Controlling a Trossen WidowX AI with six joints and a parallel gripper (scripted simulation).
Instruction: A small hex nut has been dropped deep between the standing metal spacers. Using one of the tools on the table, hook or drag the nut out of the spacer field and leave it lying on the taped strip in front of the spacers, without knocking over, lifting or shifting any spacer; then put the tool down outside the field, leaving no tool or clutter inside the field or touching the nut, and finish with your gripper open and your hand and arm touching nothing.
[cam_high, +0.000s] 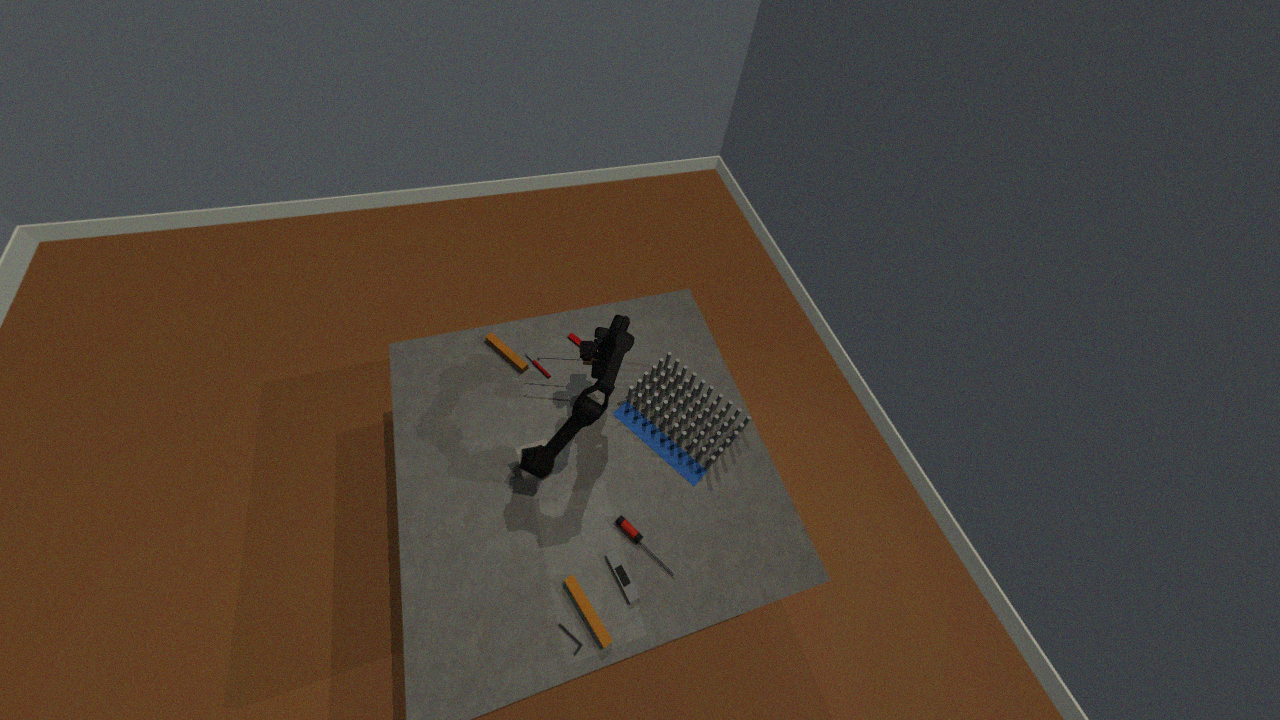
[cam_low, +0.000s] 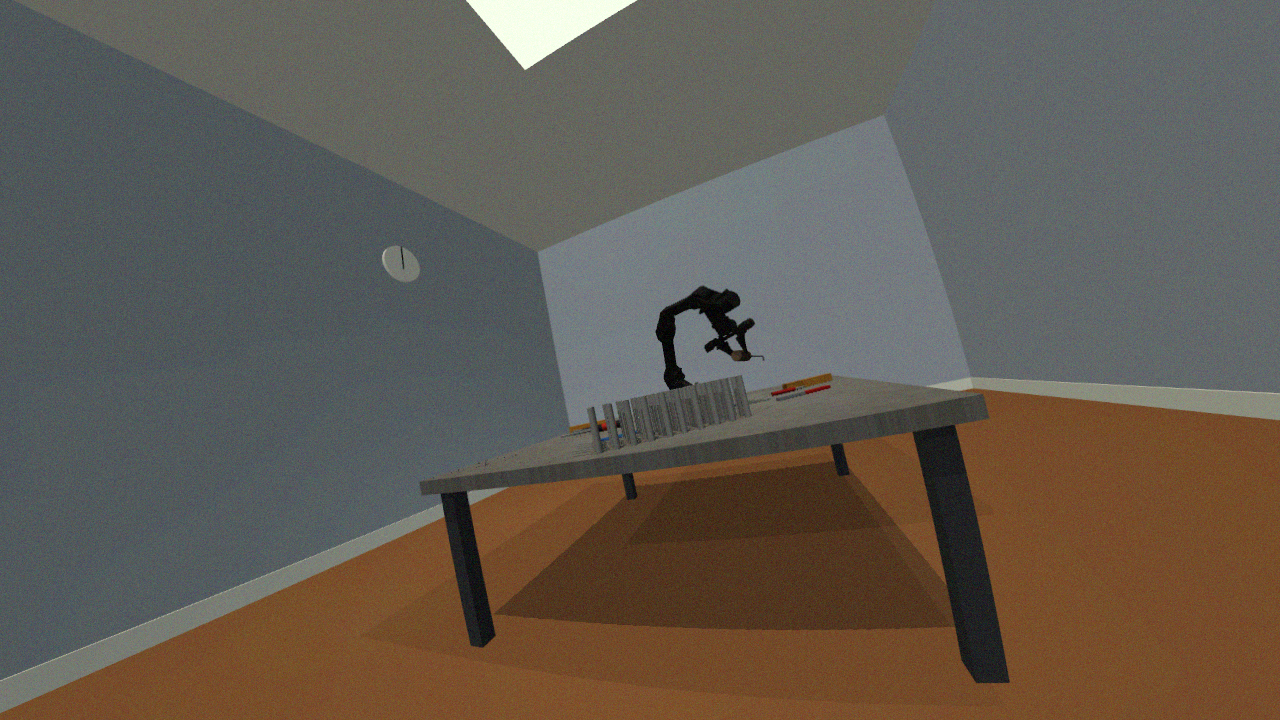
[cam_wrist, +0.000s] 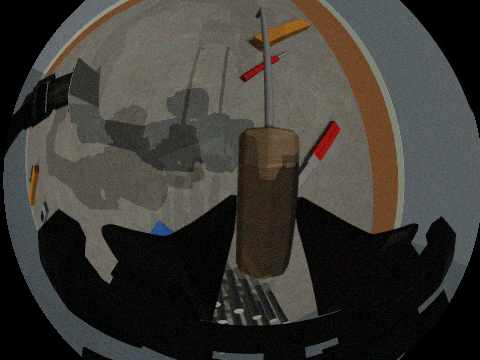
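My gripper tip is 100 mm past the hook tool, 30 mm to the right of it and 10 mm above it. Round my gripper tip: blue taped strip: 300 mm to the right, 180 mm ahead, 170 mm below; then dark flat tool: 710 mm to the right, 160 mm below, 60 mm behind; then thin red tool: 220 mm behind, 160 mm below, 140 mm to the left.
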